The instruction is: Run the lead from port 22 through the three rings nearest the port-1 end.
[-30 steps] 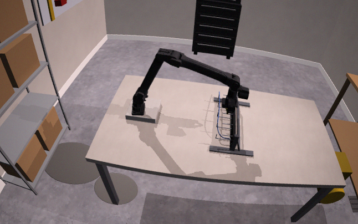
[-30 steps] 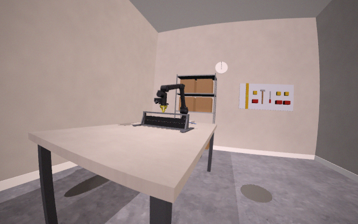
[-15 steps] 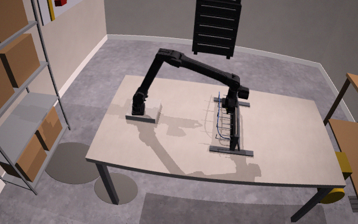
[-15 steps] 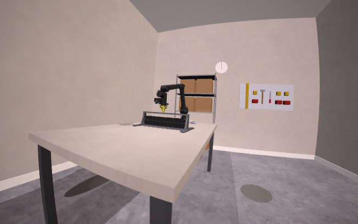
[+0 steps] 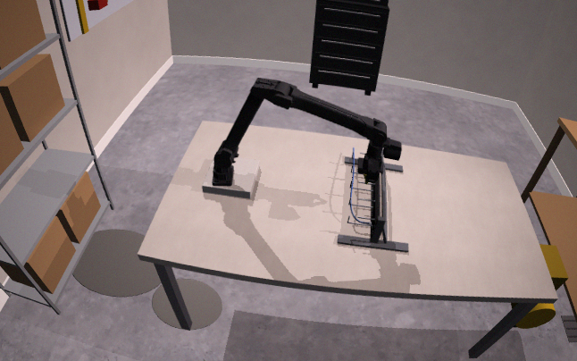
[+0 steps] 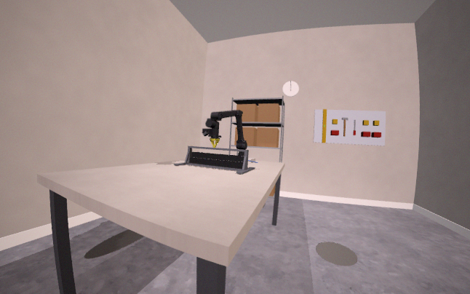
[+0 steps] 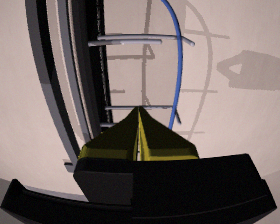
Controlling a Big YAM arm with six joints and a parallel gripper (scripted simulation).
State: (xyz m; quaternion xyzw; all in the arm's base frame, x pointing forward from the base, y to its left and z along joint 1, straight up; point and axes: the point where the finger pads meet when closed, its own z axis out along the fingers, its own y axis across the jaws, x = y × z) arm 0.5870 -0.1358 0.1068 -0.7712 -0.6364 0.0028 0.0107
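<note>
Now: the dark rack 80 mm below my hand, 70 mm ahead of it and 40 mm to the left of it.
</note>
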